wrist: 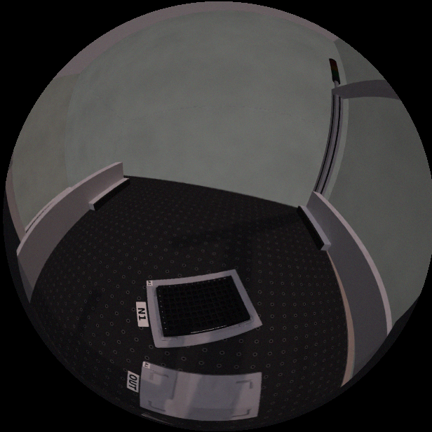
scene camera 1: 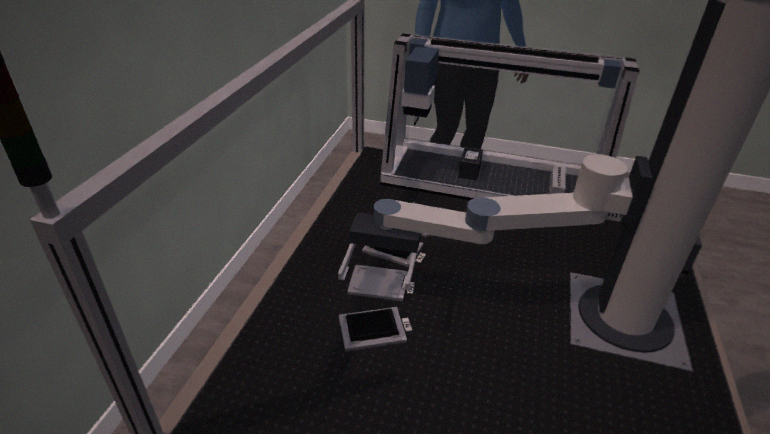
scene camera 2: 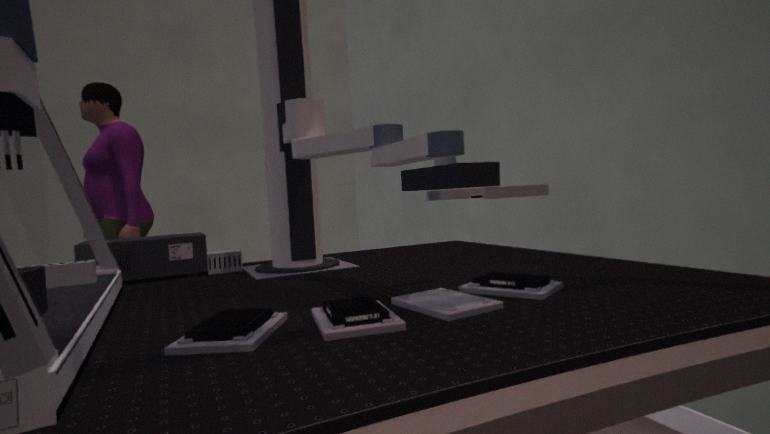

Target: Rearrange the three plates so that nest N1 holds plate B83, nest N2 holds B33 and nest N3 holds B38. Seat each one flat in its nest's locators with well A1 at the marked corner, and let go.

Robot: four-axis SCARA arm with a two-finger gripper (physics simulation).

Labels:
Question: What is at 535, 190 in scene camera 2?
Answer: My gripper.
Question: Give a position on a plate B38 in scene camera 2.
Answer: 491, 279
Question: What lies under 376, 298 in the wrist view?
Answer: My gripper.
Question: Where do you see a nest N1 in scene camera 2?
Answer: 549, 289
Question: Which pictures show the plate B38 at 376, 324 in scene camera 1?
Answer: The wrist view, scene camera 1 and scene camera 2: all of them.

